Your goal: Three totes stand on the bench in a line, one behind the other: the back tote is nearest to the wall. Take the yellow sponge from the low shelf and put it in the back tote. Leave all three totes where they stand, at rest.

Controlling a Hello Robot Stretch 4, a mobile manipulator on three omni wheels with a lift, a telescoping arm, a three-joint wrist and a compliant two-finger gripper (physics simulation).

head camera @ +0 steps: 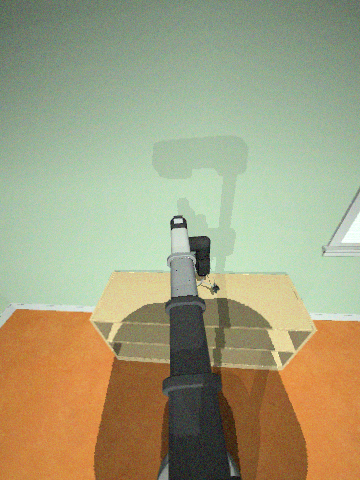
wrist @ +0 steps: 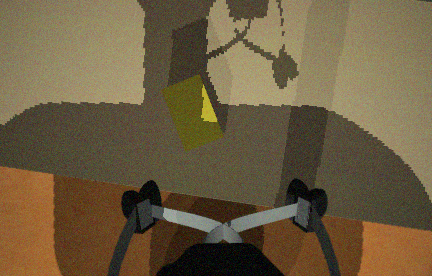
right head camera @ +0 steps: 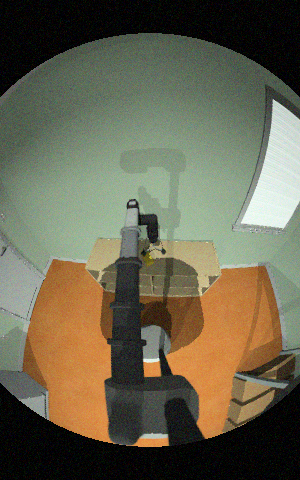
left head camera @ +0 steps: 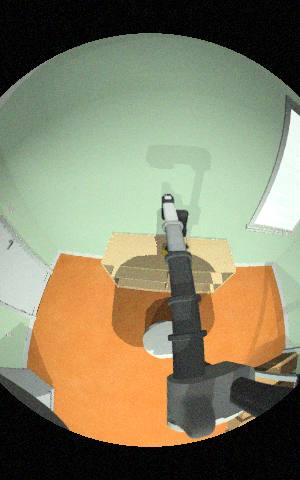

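Where they show: gripper, between the fingertips: (head camera: 201,293) (wrist: 223,196) (right head camera: 153,253); robot's base, origin of its link: (right head camera: 150,342) (left head camera: 162,338).
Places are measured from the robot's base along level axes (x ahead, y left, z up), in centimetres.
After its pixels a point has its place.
Observation:
The yellow sponge (left head camera: 164,252) @[z 62.8, x 70.7, y -1.9 cm] (right head camera: 148,258) @[z 62.9, x 68.9, y -4.9 cm] (wrist: 189,117) @[z 62.9, x 69.6, y -3.6 cm] lies on the top board of the low wooden shelf (head camera: 260,290) @[z 58.4, x 74.8, y -47.4 cm] (left head camera: 125,244) @[z 58.3, x 84.3, y 33.3 cm] (right head camera: 202,251) @[z 58.3, x 74.5, y -55.1 cm] (wrist: 75,65) @[z 58.4, x 78.3, y 16.3 cm], mostly in shadow and turned at an angle. The arm hides it in the head camera view. My gripper (right head camera: 153,251) @[z 78.9, x 61.8, y -8.8 cm] (wrist: 223,196) @[z 78.9, x 61.8, y -8.8 cm] is open and empty, above the shelf's front part. In the wrist view the sponge lies beyond the fingers, a little left of their middle, apart from both. I cannot make out totes or the bench for certain.
The extended arm (head camera: 187,340) @[z 120.7, x 23.1, y 0.0 cm] (left head camera: 184,285) @[z 120.6, x 20.7, y -0.3 cm] (right head camera: 127,295) @[z 120.7, x 19.8, y -0.8 cm] reaches over the shelf towards the green wall. Tan box-like shapes (right head camera: 247,397) stand at the lower right, partly cut off. A grey cabinet (left head camera: 30,387) (right head camera: 22,392) stands at the lower left. A window is on the right.

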